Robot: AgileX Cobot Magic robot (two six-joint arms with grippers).
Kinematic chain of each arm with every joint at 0, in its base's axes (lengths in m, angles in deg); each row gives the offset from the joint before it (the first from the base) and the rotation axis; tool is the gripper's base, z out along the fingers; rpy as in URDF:
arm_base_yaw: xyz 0 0 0.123 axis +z
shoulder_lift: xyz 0 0 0 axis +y
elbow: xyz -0.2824 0 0.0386 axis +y
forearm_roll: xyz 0.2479 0 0.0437 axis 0.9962 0 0.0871
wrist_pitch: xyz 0 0 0 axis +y
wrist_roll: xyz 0.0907 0 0.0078 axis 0.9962 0 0.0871
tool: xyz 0 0 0 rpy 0 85 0
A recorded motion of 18 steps. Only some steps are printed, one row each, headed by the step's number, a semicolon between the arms.
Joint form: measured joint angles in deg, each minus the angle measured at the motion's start. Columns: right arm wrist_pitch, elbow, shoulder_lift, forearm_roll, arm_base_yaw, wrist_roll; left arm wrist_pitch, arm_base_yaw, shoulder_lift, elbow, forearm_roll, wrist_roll.
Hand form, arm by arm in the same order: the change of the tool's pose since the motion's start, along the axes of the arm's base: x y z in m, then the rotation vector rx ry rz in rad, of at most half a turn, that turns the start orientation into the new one. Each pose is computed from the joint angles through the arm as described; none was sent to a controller.
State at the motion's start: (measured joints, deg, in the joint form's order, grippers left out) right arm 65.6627 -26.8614 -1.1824 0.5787 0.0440 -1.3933; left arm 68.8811 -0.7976 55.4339 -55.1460 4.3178 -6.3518
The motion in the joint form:
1: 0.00 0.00 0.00 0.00 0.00 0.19; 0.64 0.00 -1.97 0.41 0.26 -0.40
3: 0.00 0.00 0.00 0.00 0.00 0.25; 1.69 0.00 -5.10 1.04 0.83 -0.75
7: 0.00 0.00 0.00 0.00 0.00 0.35; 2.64 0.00 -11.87 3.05 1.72 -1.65
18: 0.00 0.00 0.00 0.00 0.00 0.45; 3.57 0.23 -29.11 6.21 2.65 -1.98
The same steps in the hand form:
1: 0.0000 0.0000 0.0000 0.0028 0.0000 -0.0018; -0.0086 0.0005 0.0028 0.0011 -0.0166 0.0075
3: 0.0000 0.0000 0.0000 0.0037 0.0000 -0.0024; -0.0224 0.0016 0.0068 0.0076 -0.0426 0.0157
7: 0.0000 0.0000 0.0000 0.0051 0.0001 -0.0033; -0.0505 0.0034 0.0106 0.0135 -0.1107 0.0340
18: 0.0000 0.0000 0.0000 0.0066 0.0001 -0.0042; -0.1190 0.0060 0.0166 0.0187 -0.3410 0.0509

